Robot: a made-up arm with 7 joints.
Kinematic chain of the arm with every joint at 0, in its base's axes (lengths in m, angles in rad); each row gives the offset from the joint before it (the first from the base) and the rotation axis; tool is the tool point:
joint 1: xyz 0 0 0.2 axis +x
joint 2: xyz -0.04 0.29 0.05 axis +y
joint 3: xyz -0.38 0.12 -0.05 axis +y
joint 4: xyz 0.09 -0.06 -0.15 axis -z
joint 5: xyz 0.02 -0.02 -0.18 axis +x
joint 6: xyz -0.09 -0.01 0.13 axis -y
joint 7: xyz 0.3 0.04 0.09 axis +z
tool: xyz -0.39 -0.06 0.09
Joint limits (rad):
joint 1: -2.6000..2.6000
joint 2: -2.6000..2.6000
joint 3: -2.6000..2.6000
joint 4: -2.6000..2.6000
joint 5: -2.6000..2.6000
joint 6: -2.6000..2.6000
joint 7: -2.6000..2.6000
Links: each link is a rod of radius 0.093 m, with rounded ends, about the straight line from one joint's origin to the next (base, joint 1, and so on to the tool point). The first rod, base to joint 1, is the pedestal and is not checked.
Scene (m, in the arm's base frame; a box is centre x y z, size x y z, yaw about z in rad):
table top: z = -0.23
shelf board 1: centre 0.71 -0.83 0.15 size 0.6 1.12 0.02 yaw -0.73
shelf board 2: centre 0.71 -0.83 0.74 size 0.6 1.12 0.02 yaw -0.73
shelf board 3: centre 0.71 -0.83 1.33 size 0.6 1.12 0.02 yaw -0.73
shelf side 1: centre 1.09 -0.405 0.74 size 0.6 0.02 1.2 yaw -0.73
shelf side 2: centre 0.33 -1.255 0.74 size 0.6 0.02 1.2 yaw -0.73
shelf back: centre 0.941 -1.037 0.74 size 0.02 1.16 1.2 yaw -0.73
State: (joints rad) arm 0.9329 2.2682 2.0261 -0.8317 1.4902 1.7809 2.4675
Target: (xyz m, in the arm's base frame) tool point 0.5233 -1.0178 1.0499
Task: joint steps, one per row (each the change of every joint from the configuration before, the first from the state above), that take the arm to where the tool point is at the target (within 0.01 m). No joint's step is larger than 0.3 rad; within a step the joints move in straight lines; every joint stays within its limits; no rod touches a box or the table.
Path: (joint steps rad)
1: -0.1368 -0.0059 -0.0265 0.0799 -0.2273 0.0164 0.0663
2: -0.1368 -0.0059 -0.0265 0.0799 -0.2274 0.0164 0.0662
3: -0.1329 0.0453 -0.0138 -0.1658 0.1344 -0.1236 0.0000
4: -0.1329 0.0452 -0.0137 -0.1658 0.1343 -0.1237 0.0000
5: 0.2209 -0.0552 0.0600 -0.1129 0.2761 -0.0606 -0.0704
6: 0.2210 -0.0553 0.0600 -0.1129 0.2760 -0.0605 -0.0704

